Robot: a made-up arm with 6 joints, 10 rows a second.
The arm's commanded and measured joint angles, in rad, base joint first. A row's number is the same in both.
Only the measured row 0 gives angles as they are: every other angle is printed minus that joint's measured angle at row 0.
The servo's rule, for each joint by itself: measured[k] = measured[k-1] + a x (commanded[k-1-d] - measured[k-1]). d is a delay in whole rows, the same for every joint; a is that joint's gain. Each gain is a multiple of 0.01, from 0.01 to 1. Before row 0 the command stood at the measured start. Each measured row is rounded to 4 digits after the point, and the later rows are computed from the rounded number. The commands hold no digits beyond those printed.
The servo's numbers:
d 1
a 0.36 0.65 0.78 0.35 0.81 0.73
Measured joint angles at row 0:
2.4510 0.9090 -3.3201 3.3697 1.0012 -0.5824
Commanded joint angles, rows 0 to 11:
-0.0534 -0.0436 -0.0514 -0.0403 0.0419 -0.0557
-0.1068 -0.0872 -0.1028 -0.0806 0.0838 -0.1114
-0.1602 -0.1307 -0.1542 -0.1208 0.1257 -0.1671
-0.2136 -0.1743 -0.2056 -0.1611 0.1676 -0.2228
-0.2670 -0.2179 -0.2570 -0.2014 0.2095 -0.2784
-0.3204 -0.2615 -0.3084 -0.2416 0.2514 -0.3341
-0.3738 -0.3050 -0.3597 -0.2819 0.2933 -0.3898
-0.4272 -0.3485 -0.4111 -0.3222 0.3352 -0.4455
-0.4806 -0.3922 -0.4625 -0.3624 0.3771 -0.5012
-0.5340 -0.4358 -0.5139 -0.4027 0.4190 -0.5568
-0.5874 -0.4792 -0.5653 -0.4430 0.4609 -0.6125
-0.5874 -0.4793 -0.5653 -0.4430 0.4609 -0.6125
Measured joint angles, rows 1 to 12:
0.0000 0.0000 0.0000 0.0000 0.0000 0.0000
-0.0192 -0.0283 -0.0401 -0.0141 0.0339 -0.0407
-0.0507 -0.0666 -0.0890 -0.0374 0.0743 -0.0923
-0.0901 -0.1083 -0.1399 -0.0666 0.1159 -0.1469
-0.1346 -0.1512 -0.1911 -0.0997 0.1578 -0.2023
-0.1823 -0.1946 -0.2425 -0.1353 0.1997 -0.2579
-0.2320 -0.2381 -0.2939 -0.1725 0.2416 -0.3135
-0.2830 -0.2816 -0.3452 -0.2108 0.2835 -0.3692
-0.3349 -0.3251 -0.3966 -0.2498 0.3254 -0.4249
-0.3874 -0.3687 -0.4480 -0.2892 0.3673 -0.4806
-0.4402 -0.4123 -0.4994 -0.3289 0.4092 -0.5362
-0.4932 -0.4558 -0.5508 -0.3688 0.4511 -0.5919

